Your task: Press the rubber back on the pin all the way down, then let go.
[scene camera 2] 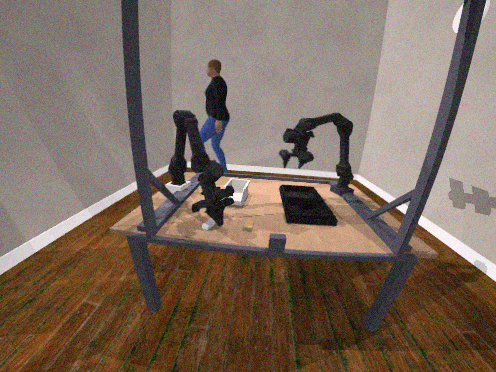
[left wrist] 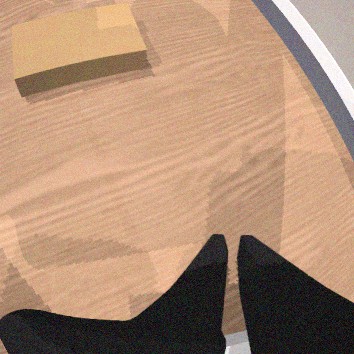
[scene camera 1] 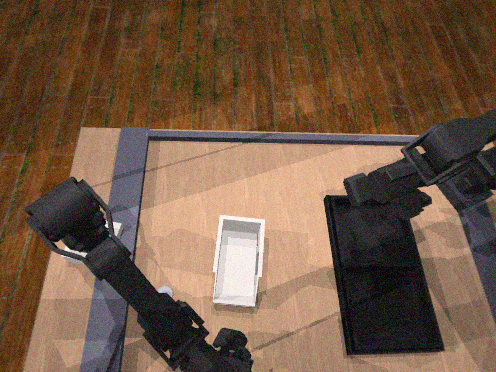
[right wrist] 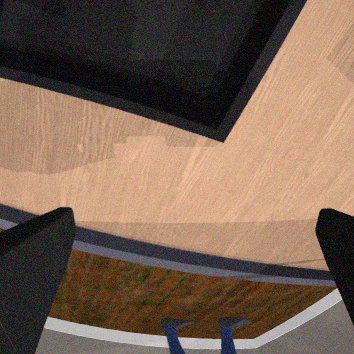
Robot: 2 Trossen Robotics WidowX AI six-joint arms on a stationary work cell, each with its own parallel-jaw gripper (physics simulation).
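Places are measured from the left arm's base along level axes (x ahead, y left, z up), in centimetres.
Where they show: left gripper, between the fingertips: (scene camera 2: 221, 225) (left wrist: 229, 245); right gripper, between the fingertips: (scene camera 2: 291, 168) (right wrist: 200, 222); left arm's base, origin of its link: (scene camera 2: 178, 183) (scene camera 1: 92, 239); right arm's base, origin of its link: (scene camera 2: 342, 187) (scene camera 1: 467, 185).
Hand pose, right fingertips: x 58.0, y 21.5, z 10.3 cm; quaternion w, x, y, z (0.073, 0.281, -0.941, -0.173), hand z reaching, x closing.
Each offset is from my right fingertips to the top centre of the thing. "pt": to the spot under its first point.
A white block {dx -25.8, dy -46.4, dz -13.1 cm} (scene camera 2: 208, 225) lies on the table at the front left in scene camera 2. A white piece {pt dx -24.5, dy -45.8, dz -13.1 cm} (left wrist: 238, 345) also shows at the bottom of the left wrist view, past the gap between the fingers. My left gripper (scene camera 2: 220, 223) (left wrist: 229, 245) is shut, with a thin gap between its tips, low beside the white block. Nothing shows in that gap at the tips. A small pale round thing {dx -39.5, dy -29.2, dz -13.6 cm} (scene camera 1: 165, 290) shows beside the left arm. I cannot tell which pieces are the rubber and the pin. My right gripper (scene camera 2: 293, 166) (right wrist: 200, 222) is open and empty, high above the table.
A yellow block {dx -11.6, dy -42.1, dz -13.1 cm} (scene camera 2: 248, 226) (left wrist: 70, 47) lies to the right of the left gripper in scene camera 2. A white open box {pt dx -29.4, dy -21.6, dz -6.9 cm} (scene camera 1: 216, 260) stands mid-table. A black tray {dx +8.5, dy -13.6, dz -10.8 cm} (scene camera 1: 344, 310) (right wrist: 226, 134) lies at the right. Grey frame posts (scene camera 2: 134, 100) rise from the table.
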